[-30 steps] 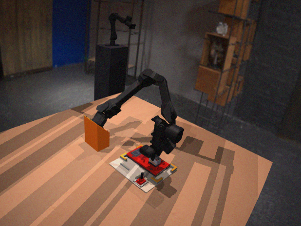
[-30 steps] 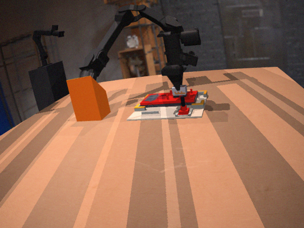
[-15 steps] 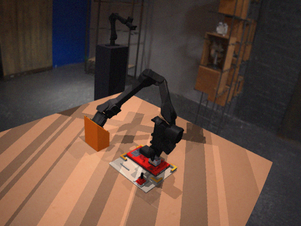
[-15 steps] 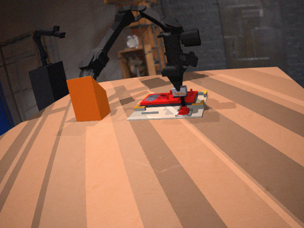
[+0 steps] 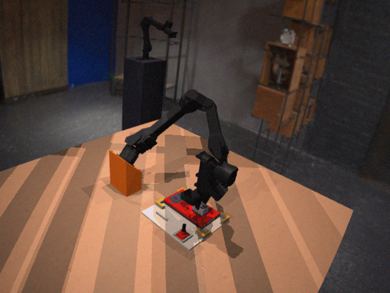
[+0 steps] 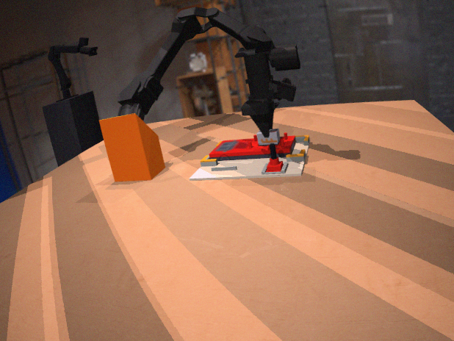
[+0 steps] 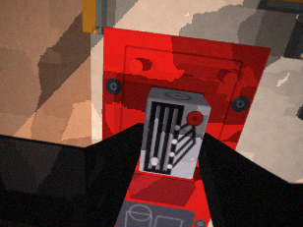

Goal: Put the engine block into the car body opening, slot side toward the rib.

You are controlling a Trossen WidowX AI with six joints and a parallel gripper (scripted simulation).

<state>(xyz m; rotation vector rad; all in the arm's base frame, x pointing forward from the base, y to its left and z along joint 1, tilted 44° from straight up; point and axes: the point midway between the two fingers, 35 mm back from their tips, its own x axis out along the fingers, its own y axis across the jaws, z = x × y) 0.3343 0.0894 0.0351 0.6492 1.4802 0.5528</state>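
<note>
The grey engine block lies 10 mm below my gripper tip.
</note>
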